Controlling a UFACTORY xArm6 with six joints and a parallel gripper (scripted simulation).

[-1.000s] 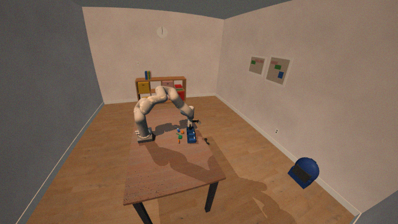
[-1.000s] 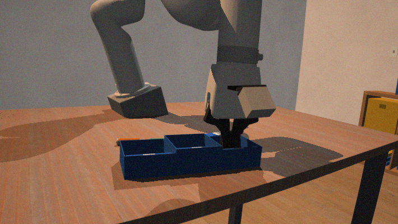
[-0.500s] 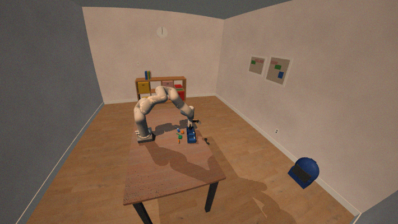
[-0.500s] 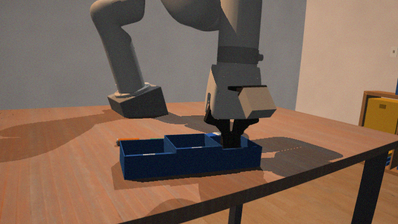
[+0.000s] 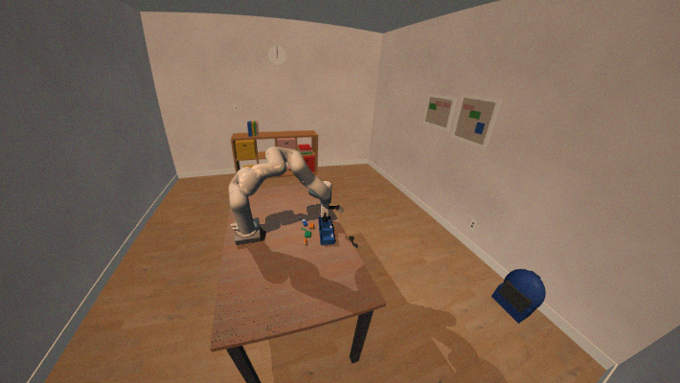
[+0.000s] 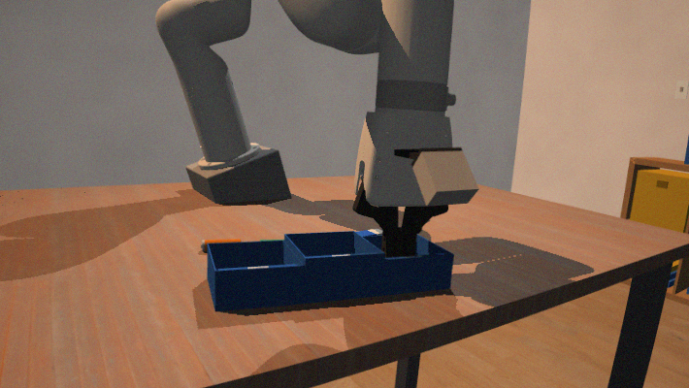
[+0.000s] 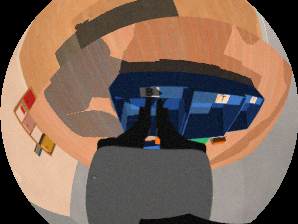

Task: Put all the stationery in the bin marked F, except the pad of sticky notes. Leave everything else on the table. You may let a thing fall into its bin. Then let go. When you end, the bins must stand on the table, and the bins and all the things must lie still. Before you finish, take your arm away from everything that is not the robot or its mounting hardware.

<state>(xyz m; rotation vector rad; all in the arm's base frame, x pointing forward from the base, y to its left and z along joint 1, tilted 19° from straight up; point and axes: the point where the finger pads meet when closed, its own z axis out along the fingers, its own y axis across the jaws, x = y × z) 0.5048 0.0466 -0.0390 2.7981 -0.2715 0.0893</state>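
The blue-and-white piece lies 13 cm behind my hand, 4 cm to the left of it and 3 cm below it. From my hand the other things lie so: orange block: 9 cm behind, 3 cm below, 2 cm to the right; thin green stick: 14 cm behind, 3 cm to the right, 3 cm below; three joined blue bins: 8 cm to the right, 1 cm below, 1 cm behind.
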